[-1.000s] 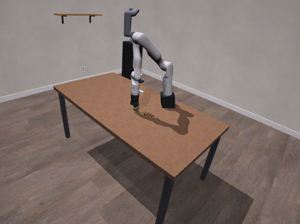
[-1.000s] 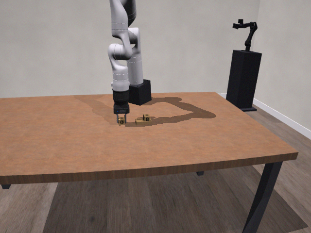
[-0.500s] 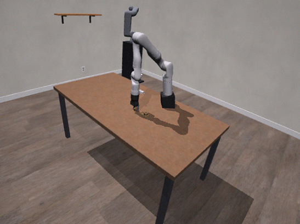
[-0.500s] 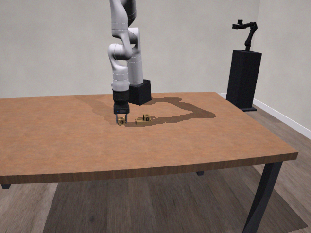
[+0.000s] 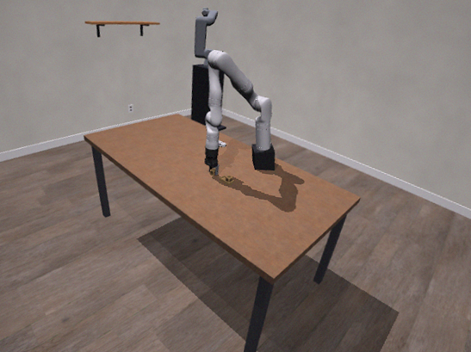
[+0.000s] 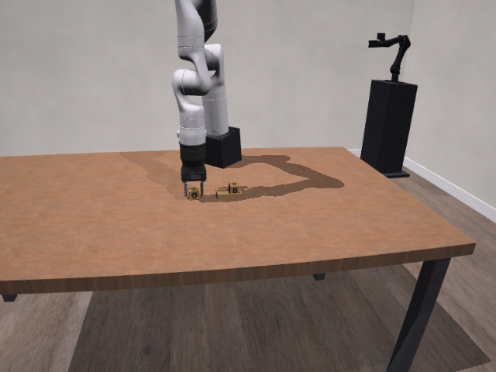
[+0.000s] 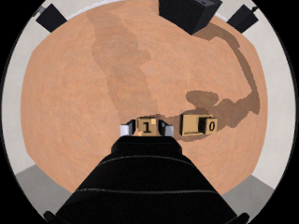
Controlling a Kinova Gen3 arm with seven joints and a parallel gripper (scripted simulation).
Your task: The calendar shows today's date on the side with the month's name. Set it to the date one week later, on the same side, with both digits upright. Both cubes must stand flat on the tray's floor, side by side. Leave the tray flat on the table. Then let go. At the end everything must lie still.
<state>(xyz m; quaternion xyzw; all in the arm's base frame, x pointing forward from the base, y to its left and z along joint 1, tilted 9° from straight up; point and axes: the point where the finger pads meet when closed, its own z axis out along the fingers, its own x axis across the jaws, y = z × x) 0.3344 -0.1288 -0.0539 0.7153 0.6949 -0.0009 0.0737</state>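
My gripper is now 11 cm to the right of the wooden tray and 2 cm above it.
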